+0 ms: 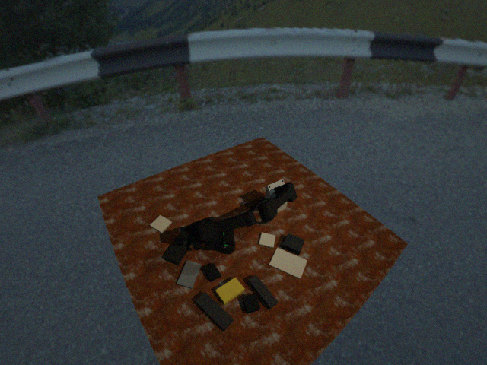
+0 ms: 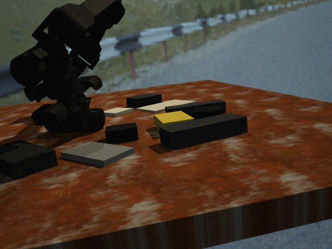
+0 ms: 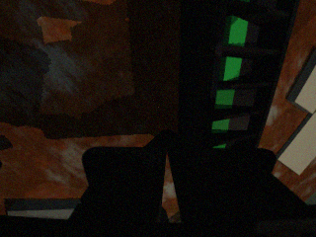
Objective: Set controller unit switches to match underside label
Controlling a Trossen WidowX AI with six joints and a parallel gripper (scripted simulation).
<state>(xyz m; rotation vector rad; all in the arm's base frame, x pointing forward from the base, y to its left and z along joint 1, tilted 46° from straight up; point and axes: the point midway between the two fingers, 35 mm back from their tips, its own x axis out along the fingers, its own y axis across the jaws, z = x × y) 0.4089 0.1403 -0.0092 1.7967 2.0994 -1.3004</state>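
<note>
Right now the cream tile is 230 mm behind my gripper tip and 60 mm to the left of it. The rest, counted from my gripper tip: cream plate (250 mm behind, 210 mm to the left); then grey plate (170 mm ahead, 50 mm to the left); then yellow block (50 mm ahead, 200 mm to the left, 10 mm above).
</note>
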